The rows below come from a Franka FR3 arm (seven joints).
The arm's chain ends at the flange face. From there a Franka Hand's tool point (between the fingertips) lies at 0.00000 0.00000 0.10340 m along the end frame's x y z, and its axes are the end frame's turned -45 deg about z.
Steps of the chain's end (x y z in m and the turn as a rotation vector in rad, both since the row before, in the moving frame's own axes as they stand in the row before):
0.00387, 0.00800, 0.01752, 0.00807, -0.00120, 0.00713
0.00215, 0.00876, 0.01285, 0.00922, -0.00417, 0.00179
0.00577, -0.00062, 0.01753, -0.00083, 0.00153, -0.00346
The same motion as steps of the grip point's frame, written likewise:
-0.00242, 0.00772, 0.01752, 0.00655, 0.00486, 0.00713
-0.00430, 0.00674, 0.01284, 0.00947, 0.00357, 0.00179
0.00457, 0.00381, 0.01753, -0.00167, 0.00049, -0.00346

